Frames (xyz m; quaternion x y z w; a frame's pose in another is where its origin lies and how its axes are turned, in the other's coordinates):
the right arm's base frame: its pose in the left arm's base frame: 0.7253 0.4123 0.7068 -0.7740 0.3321 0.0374 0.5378
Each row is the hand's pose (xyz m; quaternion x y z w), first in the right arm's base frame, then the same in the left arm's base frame.
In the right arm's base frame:
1: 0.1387 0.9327 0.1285 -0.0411 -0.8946 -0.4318 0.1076
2: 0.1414 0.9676 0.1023 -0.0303 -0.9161 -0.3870 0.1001
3: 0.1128 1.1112 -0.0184 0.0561 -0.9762 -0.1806 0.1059
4: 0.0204 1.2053 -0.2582 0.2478 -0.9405 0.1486 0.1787
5: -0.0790 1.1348 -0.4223 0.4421 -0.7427 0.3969 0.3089
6: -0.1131 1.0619 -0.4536 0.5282 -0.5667 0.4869 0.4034
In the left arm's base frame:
1: 0.3545 0.2693 -0.1579 -0.2153 -0.7811 0.4779 0.3393
2: 0.3294 0.2386 -0.1762 -0.1880 -0.7601 0.5148 0.3491
3: 0.1914 0.1198 -0.2298 -0.0753 -0.6275 0.6438 0.4313
4: -0.0043 -0.0610 -0.1670 0.0795 -0.3222 0.7323 0.5947
5: -0.0915 -0.1404 -0.0001 0.1583 0.0269 0.6530 0.7401
6: -0.0869 -0.1364 0.0860 0.1547 0.2258 0.5402 0.7958

